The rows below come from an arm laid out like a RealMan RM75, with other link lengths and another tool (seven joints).
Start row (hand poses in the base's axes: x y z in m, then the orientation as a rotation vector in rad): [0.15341, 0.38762, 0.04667, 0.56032, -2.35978, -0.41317]
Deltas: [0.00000, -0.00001, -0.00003, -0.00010, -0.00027, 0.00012]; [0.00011, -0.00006, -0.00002, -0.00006, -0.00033, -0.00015]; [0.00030, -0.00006, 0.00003, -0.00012, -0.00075, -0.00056]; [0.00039, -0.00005, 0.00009, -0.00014, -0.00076, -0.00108]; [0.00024, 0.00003, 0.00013, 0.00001, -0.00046, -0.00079]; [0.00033, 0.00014, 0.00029, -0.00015, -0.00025, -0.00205]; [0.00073, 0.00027, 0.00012, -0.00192, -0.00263, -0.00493]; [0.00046, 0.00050, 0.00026, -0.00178, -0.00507, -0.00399]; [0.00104, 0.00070, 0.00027, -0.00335, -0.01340, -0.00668]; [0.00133, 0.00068, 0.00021, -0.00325, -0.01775, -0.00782]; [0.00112, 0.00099, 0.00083, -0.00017, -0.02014, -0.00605]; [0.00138, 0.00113, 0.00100, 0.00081, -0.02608, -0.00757]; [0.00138, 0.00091, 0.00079, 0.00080, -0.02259, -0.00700]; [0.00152, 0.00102, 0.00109, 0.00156, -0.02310, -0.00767]
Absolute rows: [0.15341, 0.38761, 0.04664, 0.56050, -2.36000, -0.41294]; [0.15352, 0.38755, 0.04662, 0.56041, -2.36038, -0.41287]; [0.15382, 0.38749, 0.04665, 0.55995, -2.36131, -0.41284]; [0.15421, 0.38744, 0.04674, 0.55888, -2.36245, -0.41302]; [0.15445, 0.38747, 0.04687, 0.55812, -2.36318, -0.41330]; [0.15478, 0.38761, 0.04716, 0.55575, -2.36419, -0.41400]; [0.15551, 0.38788, 0.04728, 0.55000, -2.36868, -0.41342]; [0.15597, 0.38838, 0.04754, 0.54620, -2.37514, -0.41213]; [0.15701, 0.38908, 0.04781, 0.54123, -2.39067, -0.40860]; [0.15834, 0.38976, 0.04802, 0.53631, -2.41075, -0.40487]; [0.15946, 0.39075, 0.04885, 0.53555, -2.43223, -0.40367]; [0.16084, 0.39188, 0.04985, 0.53526, -2.45987, -0.40323]; [0.16222, 0.39279, 0.05064, 0.53444, -2.48397, -0.40310]; [0.16374, 0.39381, 0.05173, 0.53321, -2.50875, -0.40406]
